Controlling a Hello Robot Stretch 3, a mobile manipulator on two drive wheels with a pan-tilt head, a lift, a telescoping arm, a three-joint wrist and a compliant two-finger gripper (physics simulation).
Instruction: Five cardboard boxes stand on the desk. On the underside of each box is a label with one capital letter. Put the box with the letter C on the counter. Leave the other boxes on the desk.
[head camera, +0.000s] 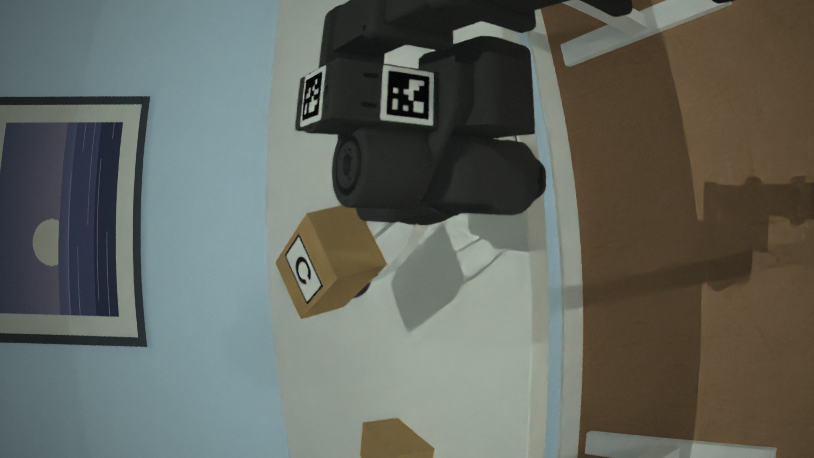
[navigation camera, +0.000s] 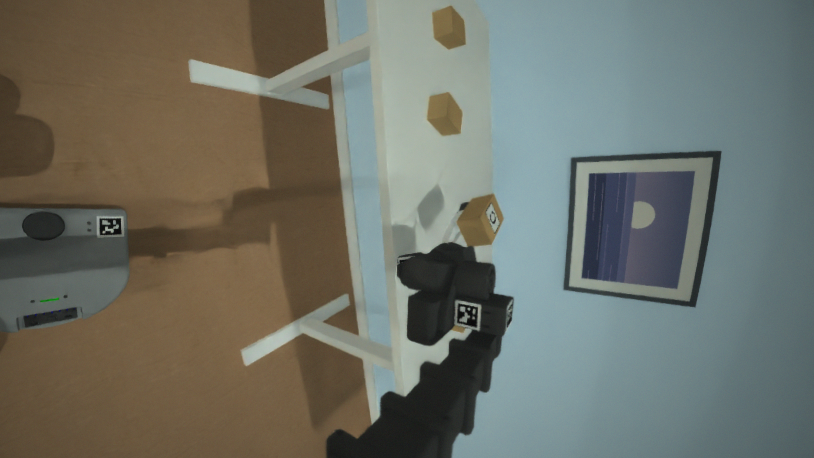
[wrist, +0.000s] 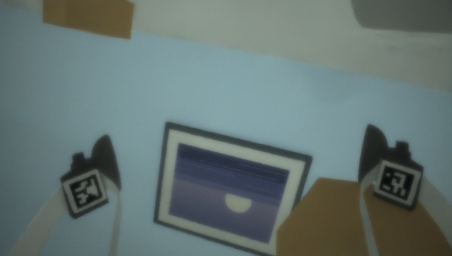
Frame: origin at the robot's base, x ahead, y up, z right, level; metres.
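Seen in the pictures: gripper, fingertip midpoint: (head camera: 325, 185) (navigation camera: 477, 250) (wrist: 236, 150); robot's base, link origin: (navigation camera: 45, 224).
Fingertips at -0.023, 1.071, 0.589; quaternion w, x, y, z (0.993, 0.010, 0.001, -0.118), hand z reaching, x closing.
Offsets run from my fingertips to a thing's middle, as dx, dy, dz. Level surfaces: height alone.
The cardboard box with the letter C @(+0.070, +0.022, -0.061) (head camera: 335, 253) (navigation camera: 478, 223) is tilted, its label facing outward toward the wall side. Its shadow lies apart from it on the white desk @(dy -0.121) (head camera: 455, 370) (navigation camera: 421, 74), so it looks raised off the top. My gripper (wrist: 236, 150) is open wide. In the wrist view the box (wrist: 320, 220) is behind the right finger, outside the gap, and appears to rest against that finger. A dark fingertip shows at the box's edge in the head view; the other finger is hidden there. The counter does not show.
Another box @(+0.320, -0.097, +0.018) (head camera: 395, 438) (navigation camera: 444, 113) stands on the desk, and one @(+0.550, -0.097, +0.032) (navigation camera: 448, 27) is nearer its end. Part of a box @(-0.216, -0.097, +0.165) (navigation camera: 458, 328) shows behind my wrist. A box (wrist: 87, 17) is at the wrist view's upper left. A framed picture (head camera: 62, 222) (navigation camera: 640, 227) hangs on the wall.
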